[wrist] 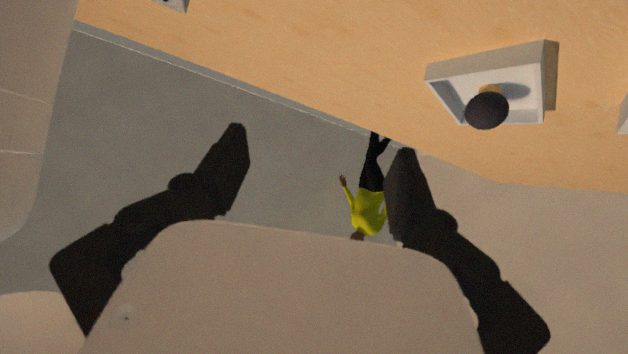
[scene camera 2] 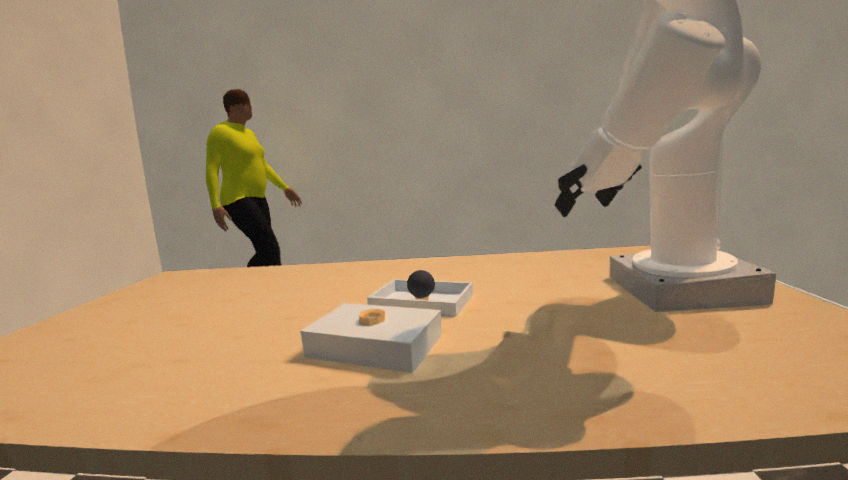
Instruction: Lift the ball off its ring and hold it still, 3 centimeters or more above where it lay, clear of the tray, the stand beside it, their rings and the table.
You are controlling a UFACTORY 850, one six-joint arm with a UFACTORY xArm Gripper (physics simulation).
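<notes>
A dark ball [scene camera 2: 420,284] [wrist: 486,110] rests on a small orange ring [scene camera 2: 421,298] [wrist: 490,89] inside a shallow light-grey tray [scene camera 2: 410,305] [wrist: 487,62]. The ring is mostly hidden under the ball. A light-grey block-like stand [scene camera 2: 357,347] is beside the tray, nearer the camera in the scene view, with another orange ring [scene camera 2: 371,317] on top. In the wrist view a small part of the stand [wrist: 623,117] shows at the right edge. My gripper [scene camera 2: 585,209] [wrist: 319,154] is open and empty, high above the table, well apart from the ball and near the arm's base side.
The wooden table [scene camera 2: 208,333] [wrist: 300,50] carries the arm's grey base [scene camera 2: 708,294] at the right in the scene view. The arm's shadow falls across the table. A person in a yellow top [scene camera 2: 238,160] [wrist: 368,212] is beyond the table's far edge.
</notes>
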